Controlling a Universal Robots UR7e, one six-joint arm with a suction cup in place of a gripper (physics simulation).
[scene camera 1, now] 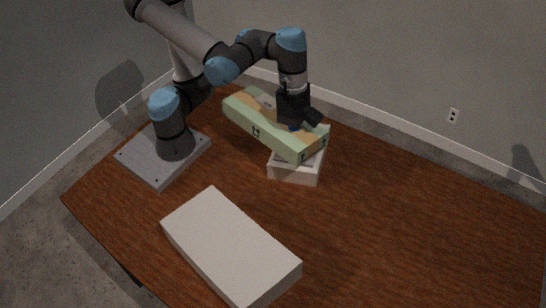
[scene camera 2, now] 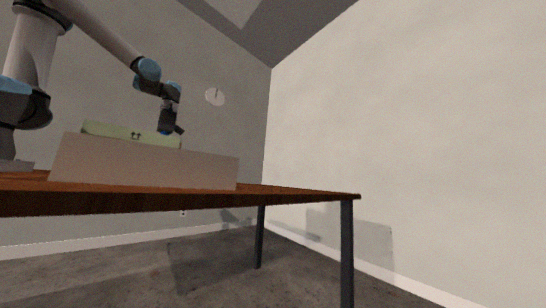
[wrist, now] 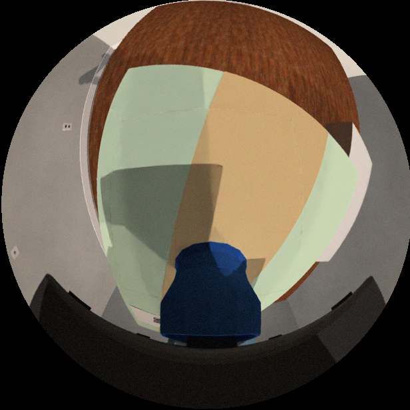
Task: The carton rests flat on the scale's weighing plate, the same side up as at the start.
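Seen in the pictures: end effector, tool point: (scene camera 1: 294, 131); arm's base, origin of the base link: (scene camera 1: 175, 146).
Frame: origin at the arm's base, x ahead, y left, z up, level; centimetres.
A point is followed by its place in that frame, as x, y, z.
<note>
The green carton (scene camera 1: 255, 127) {32.0, 6.7, 16.6} (scene camera 2: 115, 131) {25.5, 8.4, 15.4} (wrist: 250, 175) with a tan band hangs on or rests under my suction cup (scene camera 1: 294, 128) (scene camera 2: 164, 133) (wrist: 210, 250), its banded face up and arrows on its side pointing up. The cup touches the top face near the carton's right end in scene camera 1. That end is over the white scale (scene camera 1: 292, 176) {43.1, 8.6, -0.2} and hides most of its grey weighing plate (scene camera 1: 307, 163) {46.6, 11.8, 4.5}. The other end reaches out past the scale towards the arm's base. Whether the underside touches the plate, and whether it is quite level, I cannot tell. The scale does not show in scene camera 2.
A large white block (scene camera 1: 230, 245) {44.5, -25.2, 6.6} (scene camera 2: 145, 162) {36.2, -33.8, 2.1} (wrist: 361, 170) lies on the brown table (scene camera 1: 400, 215) {80.1, 12.9, -3.3} (scene camera 2: 300, 192) {84.4, -43.4, -3.3} (wrist: 240, 35), in front of the scale in scene camera 1. The arm's grey base plate (scene camera 1: 142, 162) {-6.2, -12.7, -0.1} is to the left. Walls stand behind the table.
</note>
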